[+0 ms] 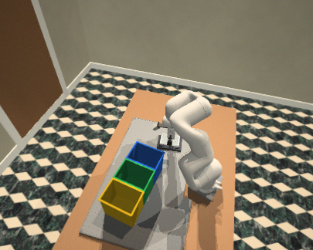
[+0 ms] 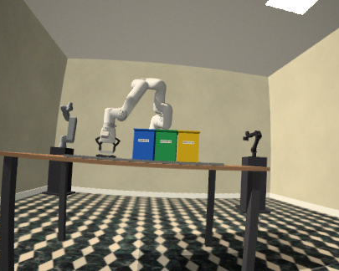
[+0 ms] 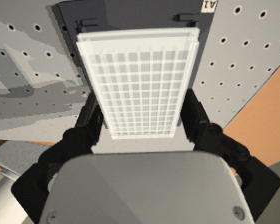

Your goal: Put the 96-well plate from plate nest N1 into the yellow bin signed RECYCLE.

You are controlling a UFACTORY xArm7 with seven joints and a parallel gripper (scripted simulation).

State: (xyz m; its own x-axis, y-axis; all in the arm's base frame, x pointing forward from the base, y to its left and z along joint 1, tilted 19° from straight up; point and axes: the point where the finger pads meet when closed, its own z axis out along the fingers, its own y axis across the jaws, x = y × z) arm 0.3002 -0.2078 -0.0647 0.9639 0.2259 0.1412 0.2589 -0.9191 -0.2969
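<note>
My hand is 4 cm above the dark plate nest. From my hand the other things lie so: blue bin 5 cm ahead, 27 cm to the left, 4 cm above; white 96-well plate 1 cm below; green bin 5 cm ahead, 40 cm to the left, 4 cm above.
</note>
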